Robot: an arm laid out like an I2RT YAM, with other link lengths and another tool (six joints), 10 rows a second.
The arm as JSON. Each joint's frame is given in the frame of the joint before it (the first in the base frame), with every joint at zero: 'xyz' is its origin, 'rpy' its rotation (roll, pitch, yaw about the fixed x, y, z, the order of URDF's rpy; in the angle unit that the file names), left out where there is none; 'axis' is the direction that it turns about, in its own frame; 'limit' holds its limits. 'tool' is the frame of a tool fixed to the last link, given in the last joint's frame.
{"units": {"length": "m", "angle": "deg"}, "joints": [
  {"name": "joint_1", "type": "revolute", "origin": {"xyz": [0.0, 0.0, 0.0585]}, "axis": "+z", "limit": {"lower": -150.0, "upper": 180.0}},
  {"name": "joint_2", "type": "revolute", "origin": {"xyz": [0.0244, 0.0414, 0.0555]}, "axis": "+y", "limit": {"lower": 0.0, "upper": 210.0}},
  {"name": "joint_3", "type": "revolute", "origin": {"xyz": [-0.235, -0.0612, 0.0]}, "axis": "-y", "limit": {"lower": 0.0, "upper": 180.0}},
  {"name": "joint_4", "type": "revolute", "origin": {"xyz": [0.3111, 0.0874, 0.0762]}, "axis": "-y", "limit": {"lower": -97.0, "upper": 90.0}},
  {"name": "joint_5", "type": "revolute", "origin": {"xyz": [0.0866, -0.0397, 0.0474]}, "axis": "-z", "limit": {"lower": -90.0, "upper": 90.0}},
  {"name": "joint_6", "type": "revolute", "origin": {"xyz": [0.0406, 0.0, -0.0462]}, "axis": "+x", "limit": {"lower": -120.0, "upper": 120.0}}
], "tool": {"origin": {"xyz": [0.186, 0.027, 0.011], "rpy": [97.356, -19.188, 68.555]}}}
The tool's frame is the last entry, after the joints.
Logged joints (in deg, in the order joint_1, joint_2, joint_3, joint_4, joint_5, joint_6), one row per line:
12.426, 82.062, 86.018, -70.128, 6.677, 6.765
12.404, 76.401, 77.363, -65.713, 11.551, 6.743
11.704, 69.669, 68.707, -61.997, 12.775, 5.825
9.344, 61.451, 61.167, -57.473, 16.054, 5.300
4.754, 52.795, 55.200, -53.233, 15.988, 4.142
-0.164, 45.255, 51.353, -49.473, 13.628, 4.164
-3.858, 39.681, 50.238, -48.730, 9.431, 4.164
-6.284, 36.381, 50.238, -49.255, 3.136, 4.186
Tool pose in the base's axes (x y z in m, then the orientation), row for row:
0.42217, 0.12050, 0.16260, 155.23, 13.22, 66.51
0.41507, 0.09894, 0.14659, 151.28, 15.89, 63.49
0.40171, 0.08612, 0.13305, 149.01, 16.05, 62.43
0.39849, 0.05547, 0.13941, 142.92, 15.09, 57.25
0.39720, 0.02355, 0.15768, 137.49, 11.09, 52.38
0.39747, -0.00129, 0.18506, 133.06, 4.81, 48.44
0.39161, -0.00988, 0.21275, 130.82, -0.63, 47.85
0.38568, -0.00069, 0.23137, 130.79, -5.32, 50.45
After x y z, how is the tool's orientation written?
As angles about the fixed x, y, z axes (roll, pitch, yaw), in degrees.
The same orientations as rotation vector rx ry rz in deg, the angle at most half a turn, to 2 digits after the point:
125.12, 86.68, 3.58
122.62, 82.06, 2.36
121.42, 80.22, 3.36
120.27, 72.75, 6.24
120.46, 65.00, 11.57
121.35, 57.27, 18.76
121.84, 53.69, 25.38
122.67, 54.63, 31.84

